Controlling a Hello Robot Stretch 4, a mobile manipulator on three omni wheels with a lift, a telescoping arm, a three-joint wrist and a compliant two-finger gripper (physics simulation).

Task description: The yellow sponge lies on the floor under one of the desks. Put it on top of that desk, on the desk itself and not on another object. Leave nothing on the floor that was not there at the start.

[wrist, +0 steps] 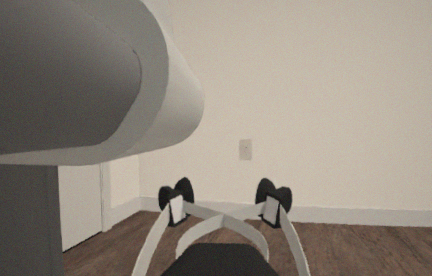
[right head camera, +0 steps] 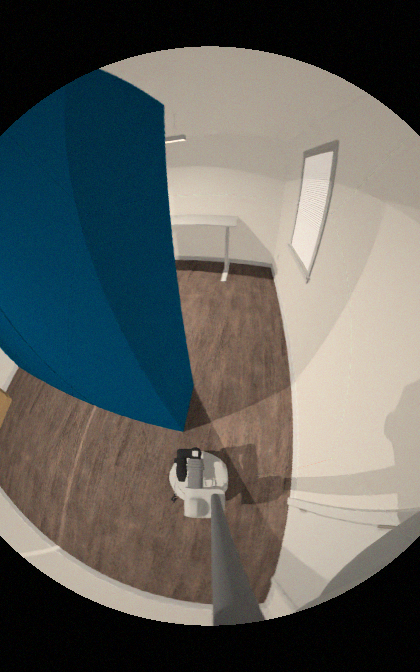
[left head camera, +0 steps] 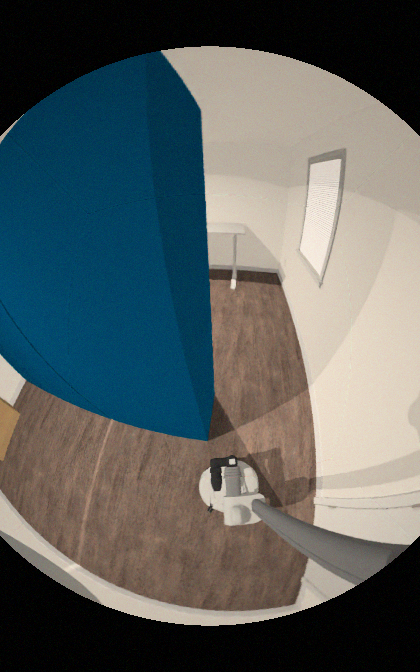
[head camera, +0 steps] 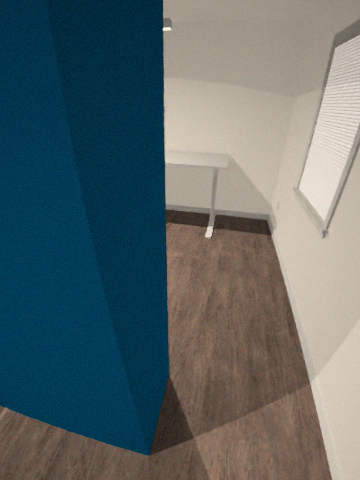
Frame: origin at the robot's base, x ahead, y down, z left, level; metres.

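Seen in the pictures: gripper, fingertip midpoint: (wrist: 224, 193).
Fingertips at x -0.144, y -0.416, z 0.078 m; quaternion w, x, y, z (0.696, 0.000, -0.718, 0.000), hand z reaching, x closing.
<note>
A point is followed by its place in that frame.
The yellow sponge does not show in these views. Part of a white desk (head camera: 197, 159) {x 2.898, y -0.922, z -0.115 m} (left head camera: 226, 228) (right head camera: 206, 220) with a thin leg and a white foot stands at the far wall, its left part hidden behind the blue partition. I cannot tell whether the sponge's desk is this one. My gripper (wrist: 224, 193) {x -0.144, y -0.416, z 0.078 m} is open in the wrist view, its two black fingertips well apart with wall and floor showing between them. It is far from the desk.
A tall blue partition (head camera: 115, 225) {x 0.467, y -1.316, z 0.135 m} (left head camera: 125, 260) (right head camera: 90, 260) stands close in front on the left. A wall with a window (head camera: 332, 125) {x 1.894, y -1.438, z -1.067 m} (left head camera: 322, 215) (right head camera: 312, 207) runs along the right. Brown floor (head camera: 230, 310) {x 1.413, y 0.027, z -0.420 m} lies between them. A wooden piece (left head camera: 7, 427) shows at the far left.
</note>
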